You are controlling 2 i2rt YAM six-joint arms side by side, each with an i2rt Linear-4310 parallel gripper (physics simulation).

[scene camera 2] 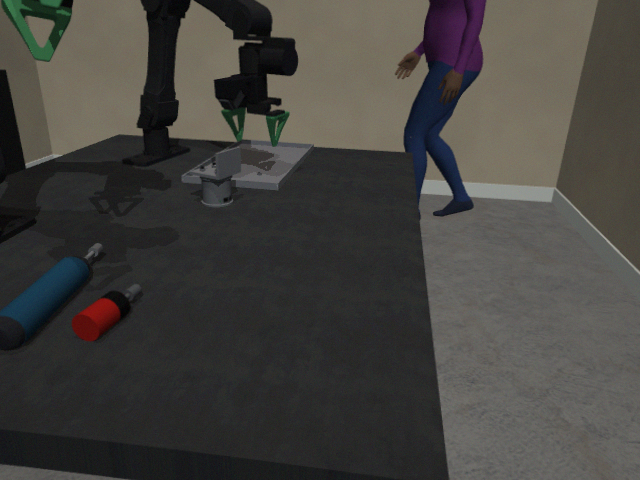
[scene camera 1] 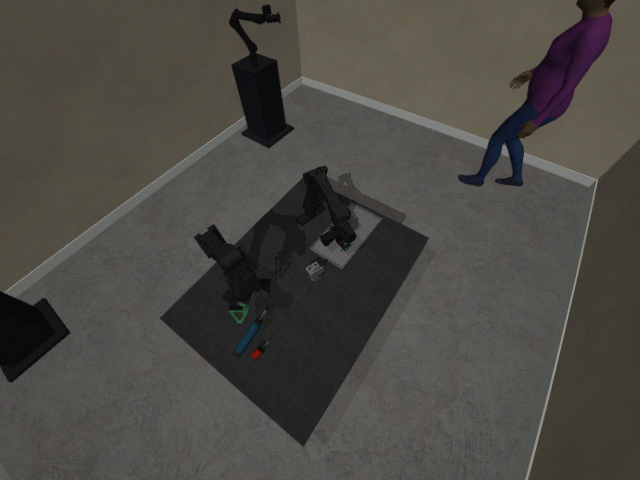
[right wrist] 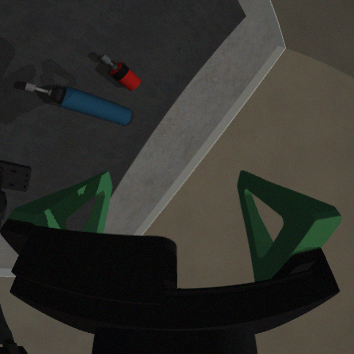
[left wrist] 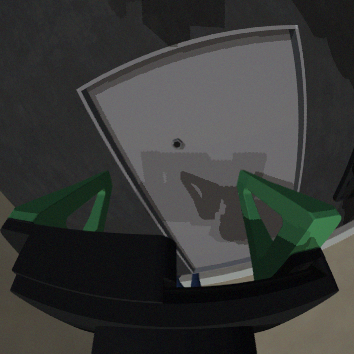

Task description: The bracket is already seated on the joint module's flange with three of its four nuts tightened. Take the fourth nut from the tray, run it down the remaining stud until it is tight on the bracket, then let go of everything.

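Frame: origin at the left arm's base, x left, y back, z up, level; millimetres.
Seen in the pictures: left gripper, fingertip midpoint: (scene camera 2: 256, 143) (scene camera 1: 340, 244) (left wrist: 173, 177); right gripper, fingertip midpoint: (scene camera 2: 46, 36) (scene camera 1: 241, 315) (right wrist: 174, 177); left arm's base at its link origin: (scene camera 2: 158, 157) (scene camera 1: 310, 214).
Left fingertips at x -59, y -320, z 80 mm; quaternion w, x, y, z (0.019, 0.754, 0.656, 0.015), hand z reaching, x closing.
Offsets run from my left fingertips to a thing's middle. Level surfaces: height alone.
The nut @(dz -74, dx +13, dy +1 mm) (scene camera 2: 259, 173) (left wrist: 177, 144) lies on the floor of the pale tray @(dz -73, dx +116, dy +62 mm) (scene camera 1: 369, 219) (scene camera 2: 297, 155) (left wrist: 240, 100). The grey bracket @(dz +2, dx -197, dy -11 mm) (scene camera 1: 313, 267) (scene camera 2: 228, 162) sits on the round joint module (scene camera 1: 314, 277) (scene camera 2: 216, 192), beside the tray's near corner. Small dark spots show on its base; the bare stud cannot be told from the nuts. My left gripper (scene camera 1: 346, 246) (scene camera 2: 256, 143) (left wrist: 173, 177) is open and empty, fingers pointing down above the tray, with the nut beyond the fingertips in the left wrist view. My right gripper (scene camera 1: 239, 314) (right wrist: 174, 177) is open and empty, raised near the blue-handled tool.
A blue-handled tool @(dz -61, dx -620, dy -40 mm) (scene camera 1: 247, 338) (scene camera 2: 46, 294) (right wrist: 95, 106) and a shorter red-handled tool @(dz -64, dx -632, dy -134 mm) (scene camera 1: 256, 353) (scene camera 2: 98, 317) (right wrist: 129, 79) lie on the dark table top @(dz -80 mm) (scene camera 1: 305, 382) (scene camera 2: 289, 335). A person (scene camera 1: 573, 62) (scene camera 2: 449, 103) stands beyond the table.
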